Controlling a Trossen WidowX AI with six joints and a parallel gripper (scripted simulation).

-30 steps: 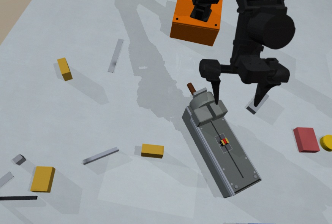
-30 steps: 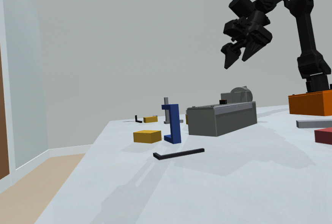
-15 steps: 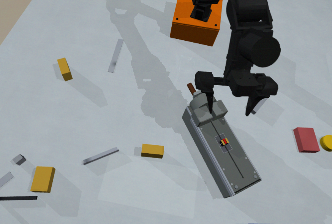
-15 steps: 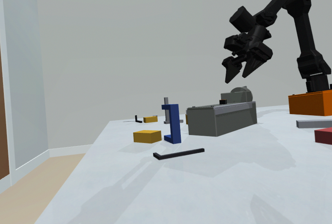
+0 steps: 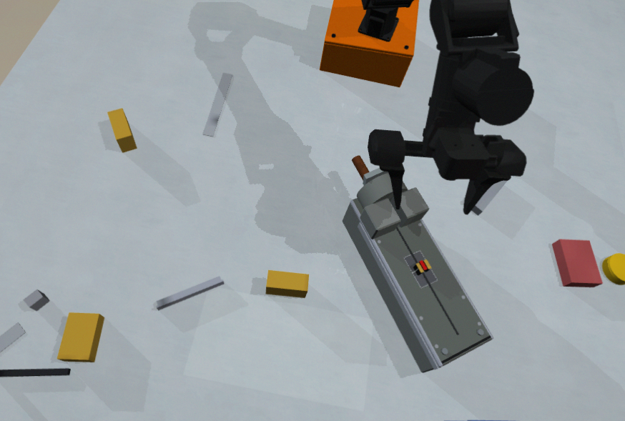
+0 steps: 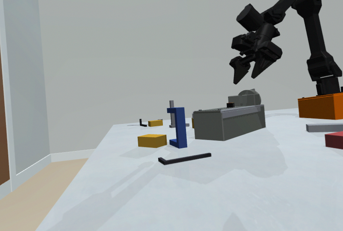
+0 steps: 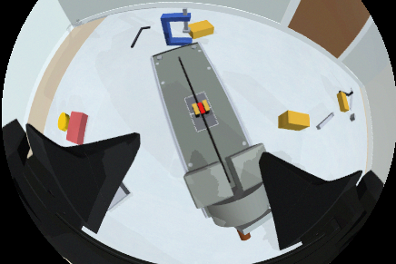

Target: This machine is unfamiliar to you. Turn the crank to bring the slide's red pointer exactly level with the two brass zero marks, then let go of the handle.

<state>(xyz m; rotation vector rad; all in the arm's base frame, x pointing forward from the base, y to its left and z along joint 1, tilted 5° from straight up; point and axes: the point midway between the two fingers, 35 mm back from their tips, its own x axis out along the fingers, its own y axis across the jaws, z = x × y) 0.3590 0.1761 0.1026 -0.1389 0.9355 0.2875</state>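
Now: gripper tip 100 mm to the left of the brown handle, 90 mm above it and 80 mm past it. The rest, counted from my gripper tip: red pointer: 70 mm below, 50 mm ahead, 20 mm to the left; grey block: 170 mm behind, 140 mm below, 110 mm to the left; blue clamp: 220 mm ahead, 160 mm to the left, 100 mm below.
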